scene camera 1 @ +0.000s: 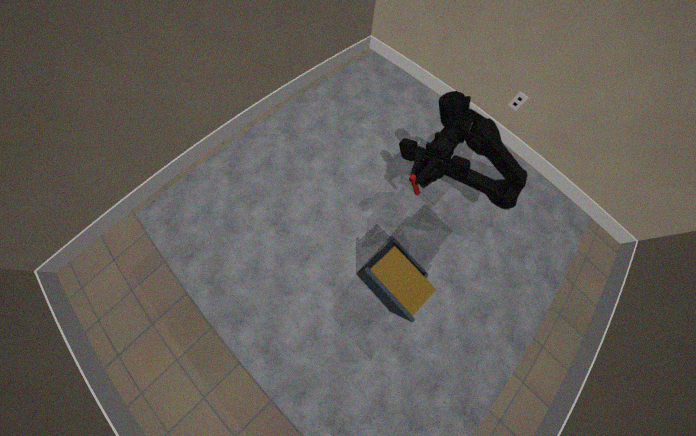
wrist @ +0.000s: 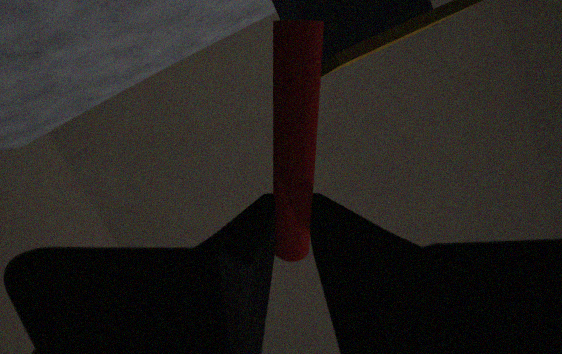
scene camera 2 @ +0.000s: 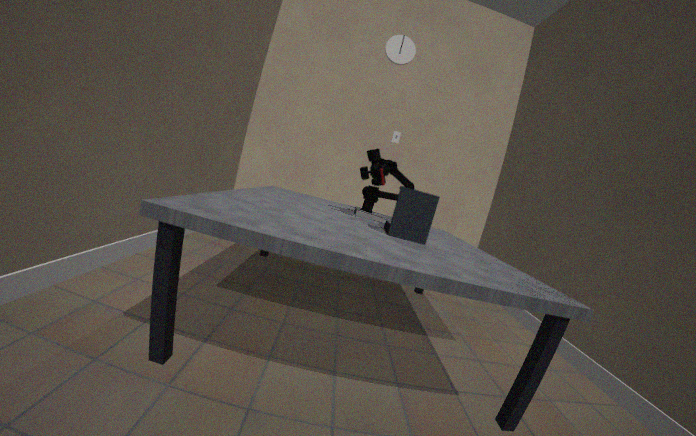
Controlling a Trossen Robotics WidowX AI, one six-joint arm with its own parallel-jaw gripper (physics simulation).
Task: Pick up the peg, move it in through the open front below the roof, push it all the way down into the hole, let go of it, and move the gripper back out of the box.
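Places are measured from the arm's base along level axes (x right, y ahead, z up), in millimetres.
Where they show: gripper, between the fingertips: [scene camera 1: 412, 182] [wrist: 291, 204] [scene camera 2: 381, 172]; arm's base, origin of its link: [scene camera 2: 366, 211].
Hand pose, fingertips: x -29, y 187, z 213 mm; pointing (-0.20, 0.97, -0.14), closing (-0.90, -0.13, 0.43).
Note:
Each offset is from my fingertips to the top centre of the thing. "spot": to the spot under its first point. Level surfaces: height alone.
The red peg @[dx -7, dy -11, dz +20 mm] [scene camera 1: 415, 185] [scene camera 2: 382, 176] [wrist: 295, 125] is held between the fingers of my gripper [wrist: 291, 204]. In the wrist view its lower part is between the two black fingertips and the rest sticks out past them. The peg is up in the air, apart from the box. The box is dark grey-blue @[dx -163, dy +128, dz -44 mm] [scene camera 2: 414, 215] with a yellow roof @[spot: dx -166, dy +164, dz -44 mm] [scene camera 1: 402, 280], and stands on the table. In the wrist view a dark part of the box and the roof's yellow edge @[spot: dx -149, dy +157, dz -44 mm] [wrist: 380, 48] show at the top, behind the peg. The hole is hidden in all views.
The black arm [scene camera 1: 505, 184] stands at the table's back side. The grey table @[dz -246 mm] [scene camera 1: 246, 205] [scene camera 2: 287, 220] bears the box. The box's dark side walls [scene camera 1: 388, 295] rise beside the roof. Shadows of the arm and box lie on the table top.

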